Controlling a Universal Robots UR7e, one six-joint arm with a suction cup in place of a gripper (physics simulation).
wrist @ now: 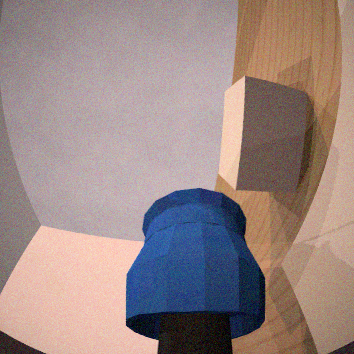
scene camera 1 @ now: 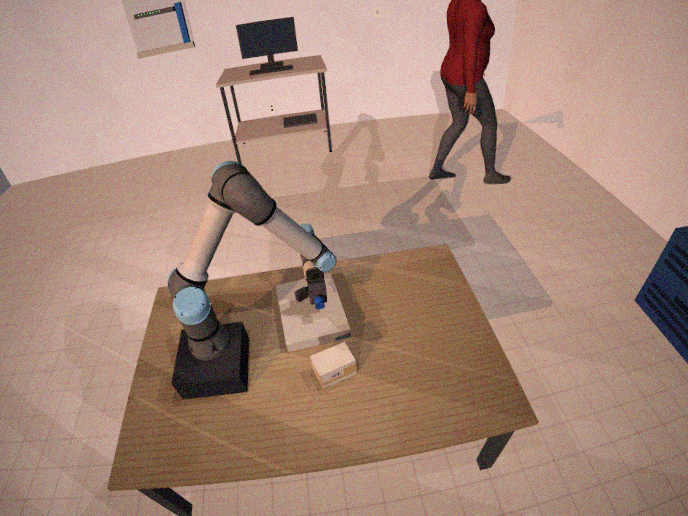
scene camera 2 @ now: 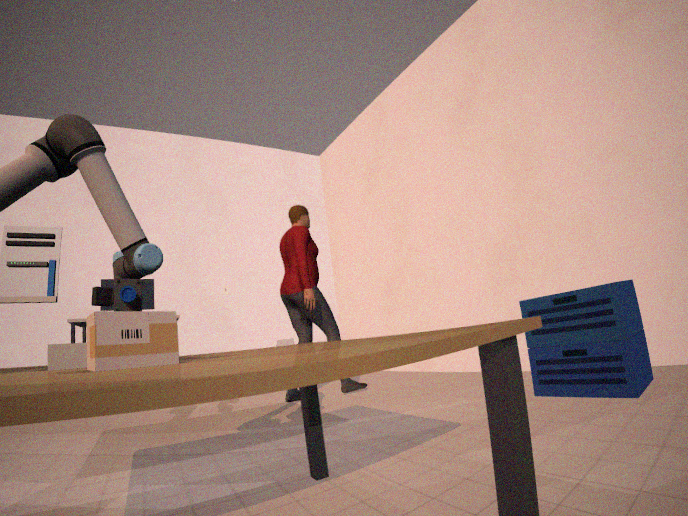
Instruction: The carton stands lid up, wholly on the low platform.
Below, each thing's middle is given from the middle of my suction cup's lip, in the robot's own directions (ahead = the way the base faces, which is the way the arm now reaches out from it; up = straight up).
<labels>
The carton (scene camera 2: pixel 116 340) is 5 cm ahead of my suction cup, 19 cm to the right of it and 11 cm below it. The rest, counted from my suction cup: low platform (scene camera 1: pixel 304 326) (6 cm behind, 8 cm to the left, 13 cm below).
</labels>
